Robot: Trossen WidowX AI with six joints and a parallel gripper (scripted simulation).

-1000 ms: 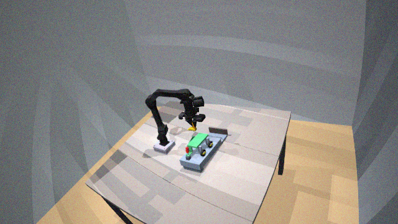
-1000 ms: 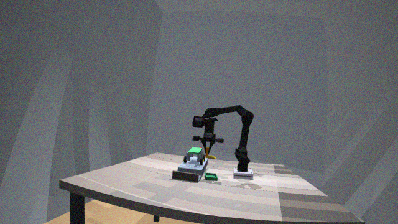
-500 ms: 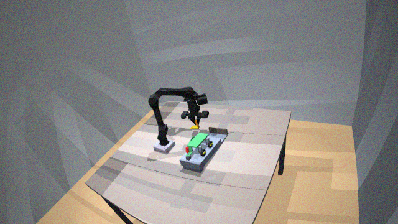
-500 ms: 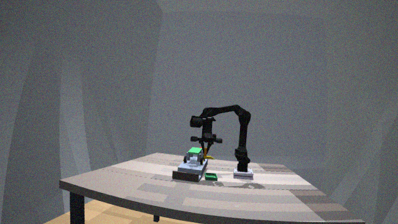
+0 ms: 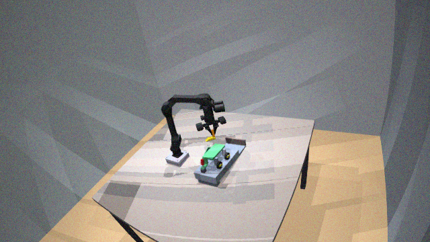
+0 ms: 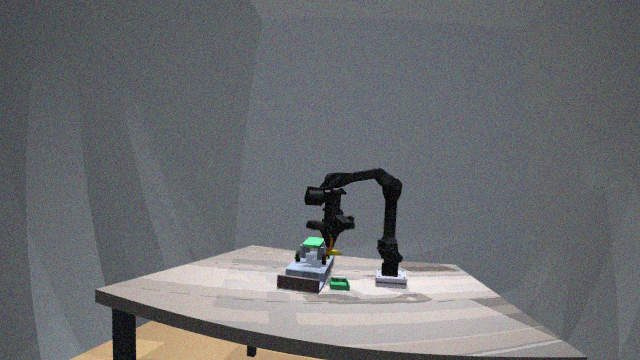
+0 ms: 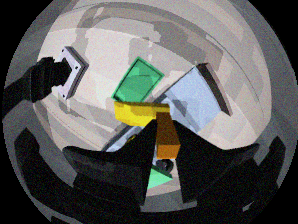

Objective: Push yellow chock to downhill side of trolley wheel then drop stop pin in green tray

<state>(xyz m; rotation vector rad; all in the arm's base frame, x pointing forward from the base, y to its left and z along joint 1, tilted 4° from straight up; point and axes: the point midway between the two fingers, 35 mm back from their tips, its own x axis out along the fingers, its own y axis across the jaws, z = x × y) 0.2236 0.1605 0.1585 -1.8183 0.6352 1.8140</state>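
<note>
Now: gripper tip 1 cm past the yellow chock, 2 cm to the left of it and 1 cm above it. Also, from my gripper tip: trolley: 10 cm ahead, 14 cm to the right, 4 cm below; then red-headed stop pin: 10 cm ahead, 25 cm to the right, 3 cm below; then dark end wall: 7 cm ahead, 12 cm to the left, 12 cm below.
</note>
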